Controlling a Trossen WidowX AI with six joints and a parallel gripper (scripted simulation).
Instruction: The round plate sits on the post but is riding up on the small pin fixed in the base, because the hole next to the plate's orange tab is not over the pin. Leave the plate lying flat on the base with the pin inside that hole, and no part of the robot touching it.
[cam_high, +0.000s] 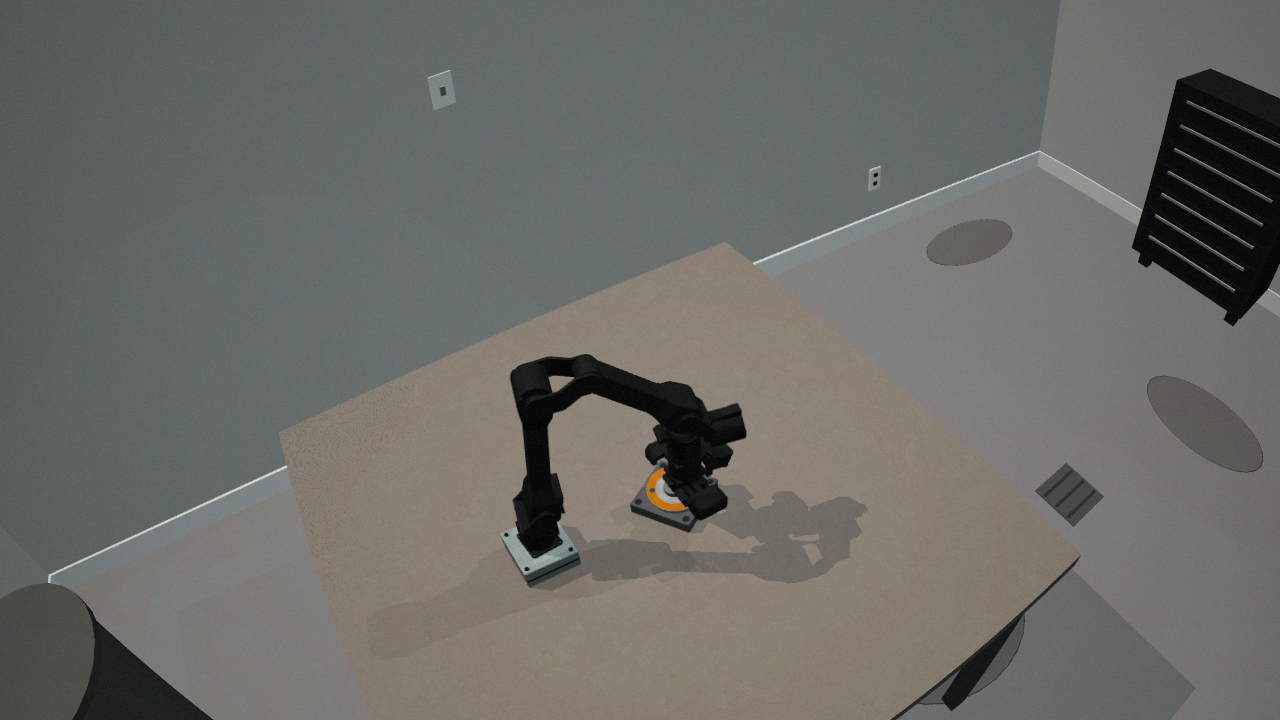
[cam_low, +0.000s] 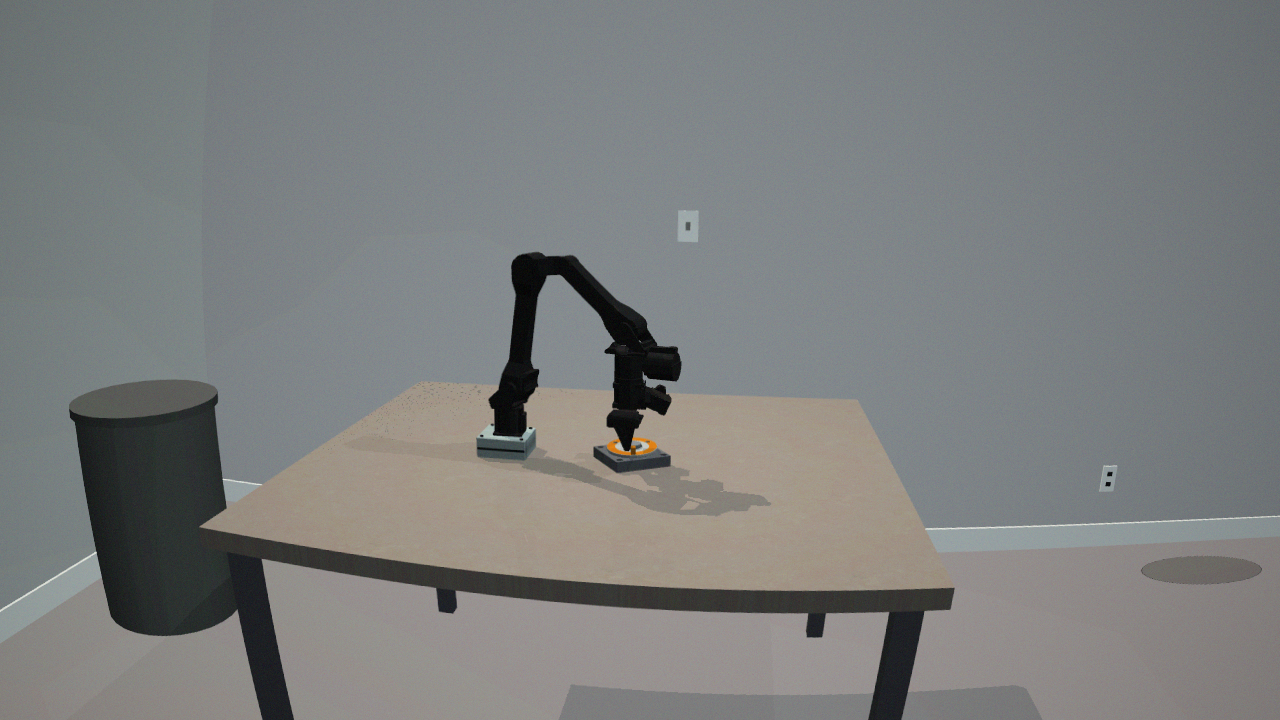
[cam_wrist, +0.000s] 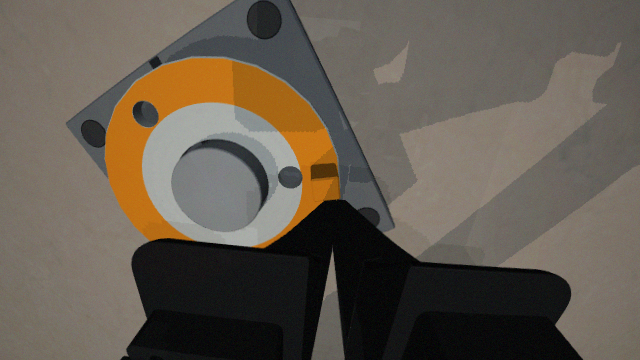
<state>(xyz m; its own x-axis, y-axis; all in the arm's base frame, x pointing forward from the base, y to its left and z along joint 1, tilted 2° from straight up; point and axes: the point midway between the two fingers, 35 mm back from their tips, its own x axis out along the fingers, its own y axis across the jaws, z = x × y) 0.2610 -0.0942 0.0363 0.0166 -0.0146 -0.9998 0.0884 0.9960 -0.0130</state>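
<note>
My gripper tip is 10 mm short of the square grey base, 50 mm to the right of it and 20 mm above it.
</note>
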